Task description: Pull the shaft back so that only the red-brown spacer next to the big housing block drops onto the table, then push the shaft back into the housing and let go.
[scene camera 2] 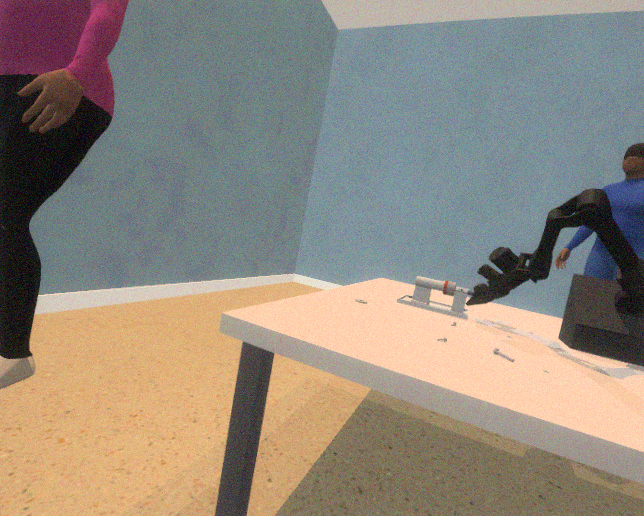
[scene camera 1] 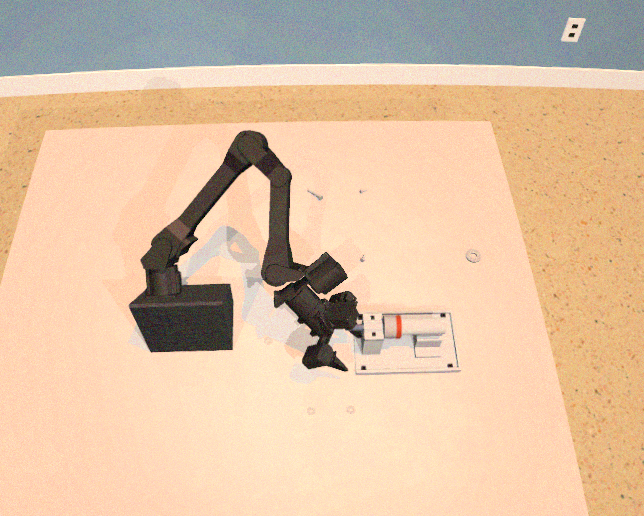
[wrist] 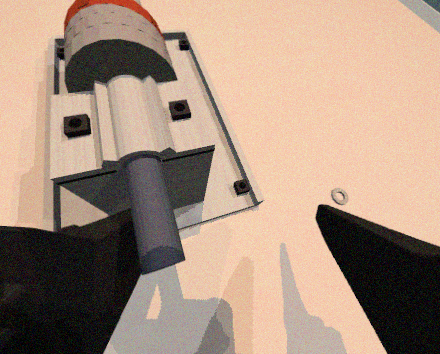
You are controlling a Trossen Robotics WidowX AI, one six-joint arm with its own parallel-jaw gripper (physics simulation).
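Frame: origin at the arm's base, x ahead, y left, z up, level; centimetres.
Seen in the pictures: gripper, fingertip midpoint: [scene camera 2: 472, 302] [scene camera 1: 353, 353] [wrist: 241, 207]; arm's base, origin of the base link: [scene camera 2: 629, 305] [scene camera 1: 163, 294].
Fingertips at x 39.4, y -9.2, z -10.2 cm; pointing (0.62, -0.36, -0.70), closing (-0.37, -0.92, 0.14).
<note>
Offsets run from my fingertips to a thing's top centre. "pt": to the spot under its first point.
The red-brown spacer {dx +8.5, dy +4.4, dz +6.0 cm} [scene camera 1: 398, 326] [scene camera 2: 447, 288] [wrist: 112, 7] sits upright between the white cylindrical housing [scene camera 1: 424, 324] [scene camera 2: 428, 282] and the grey spacers {pt dx +7.5, dy +3.4, dz +5.8 cm} [scene camera 1: 390, 326] [wrist: 115, 30]. A white bearing block {pt dx +3.8, dy +1.4, dz +1.5 cm} [scene camera 1: 371, 344] [scene camera 2: 459, 302] [wrist: 140, 120] stands on the base plate [scene camera 1: 403, 366] [wrist: 225, 185]. The blue-grey shaft {pt dx -0.2, dy +4.3, dz +4.3 cm} [wrist: 155, 215] sticks out of the block toward my gripper [scene camera 1: 352, 349] [wrist: 241, 207], which is wide open. In the wrist view the shaft end overlaps the left finger's inner edge; contact is unclear. The right finger stands well away from it. In scene camera 2 the fingers are too small to separate.
A bolt {dx -7.1, dy +47.2, dz -2.7 cm} [scene camera 1: 315, 194] [scene camera 2: 503, 355], small screws [scene camera 1: 362, 258] [scene camera 2: 441, 339] and a washer {dx +31.4, dy +27.5, dz -3.9 cm} [scene camera 1: 467, 255] [scene camera 2: 360, 301] lie on the table around the fixture. Small rings lie toward the bottom in scene camera 1. A person in pink and a person in blue stand near the table.
</note>
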